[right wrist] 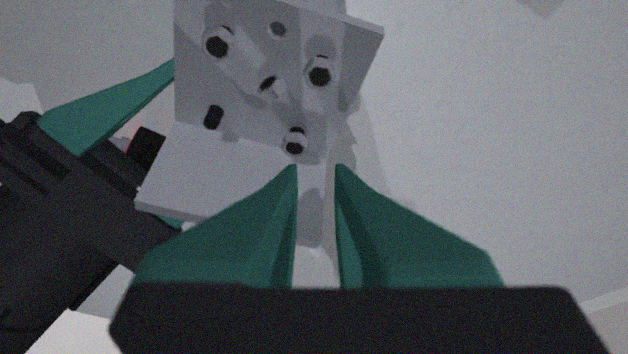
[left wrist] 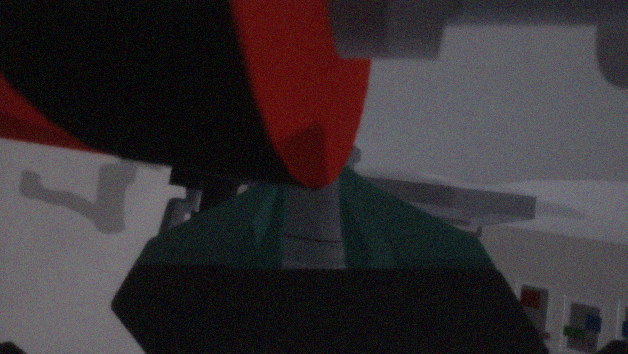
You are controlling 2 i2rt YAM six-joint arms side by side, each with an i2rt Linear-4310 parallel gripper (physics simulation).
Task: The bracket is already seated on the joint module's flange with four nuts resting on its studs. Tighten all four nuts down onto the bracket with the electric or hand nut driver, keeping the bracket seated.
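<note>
The grey L-shaped bracket (right wrist: 225,170) is large in the right wrist view, its upper plate tilted. Hex nuts (right wrist: 218,44) (right wrist: 320,75) (right wrist: 295,143) with dark centres show on that plate; how far down they sit is hard to tell. My right gripper (right wrist: 316,178) is shut and empty, a narrow gap between its tips, just below the lowest nut. My left gripper (left wrist: 313,177) is nearly closed, counted shut, and holds nothing. A grey cylindrical part (left wrist: 314,220) shows through its gap. A big black and red body (left wrist: 305,75), perhaps the nut driver, hangs over its tips.
In the right wrist view, the left gripper's dark body stands at the left, its tips hidden behind the bracket. A small black piece (right wrist: 146,147) with a red edge is beside it. In the left wrist view, a grey slab (left wrist: 465,197) and small coloured blocks (left wrist: 530,298) show at right.
</note>
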